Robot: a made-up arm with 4 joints. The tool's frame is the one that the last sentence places.
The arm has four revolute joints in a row. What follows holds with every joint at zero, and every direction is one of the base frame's. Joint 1 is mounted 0.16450 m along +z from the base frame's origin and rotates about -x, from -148.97 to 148.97 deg. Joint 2 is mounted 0.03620 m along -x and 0.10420 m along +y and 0.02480 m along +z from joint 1 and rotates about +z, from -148.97 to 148.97 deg. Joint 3 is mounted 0.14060 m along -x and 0.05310 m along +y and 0.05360 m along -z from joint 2 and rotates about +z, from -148.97 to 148.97 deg. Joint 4 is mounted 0.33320 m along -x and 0.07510 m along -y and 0.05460 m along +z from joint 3 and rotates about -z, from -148.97 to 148.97 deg. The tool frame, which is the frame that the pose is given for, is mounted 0.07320 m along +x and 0.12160 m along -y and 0.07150 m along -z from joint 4; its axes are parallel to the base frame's.
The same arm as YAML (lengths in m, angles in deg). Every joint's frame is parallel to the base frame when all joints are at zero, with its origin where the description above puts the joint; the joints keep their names.
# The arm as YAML. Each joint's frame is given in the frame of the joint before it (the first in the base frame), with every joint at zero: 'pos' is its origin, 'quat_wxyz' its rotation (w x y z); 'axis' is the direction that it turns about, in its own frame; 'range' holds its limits. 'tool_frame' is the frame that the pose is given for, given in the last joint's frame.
length_unit: m
angle_unit: deg
joints:
  - joint: joint 1
    pos: [0.0, 0.0, 0.1645]
    quat_wxyz: [1.0, 0.0, 0.0, 0.0]
    axis: "-x"
    range: [-148.97, 148.97]
  - joint: joint 2
    pos: [-0.0362, 0.1042, 0.0248]
    quat_wxyz: [1.0, 0.0, 0.0, 0.0]
    axis: "+z"
    range: [-148.97, 148.97]
  - joint: joint 3
    pos: [-0.1406, 0.0531, -0.0536]
    quat_wxyz: [1.0, 0.0, 0.0, 0.0]
    axis: "+z"
    range: [-148.97, 148.97]
  - joint: joint 4
    pos: [-0.3332, -0.0751, 0.0546]
    quat_wxyz: [1.0, 0.0, 0.0, 0.0]
    axis: "-z"
    range: [-148.97, 148.97]
tool_frame:
  pos: [0.0732, -0.1216, -0.0715]
  quat_wxyz: [1.0, 0.0, 0.0, 0.0]

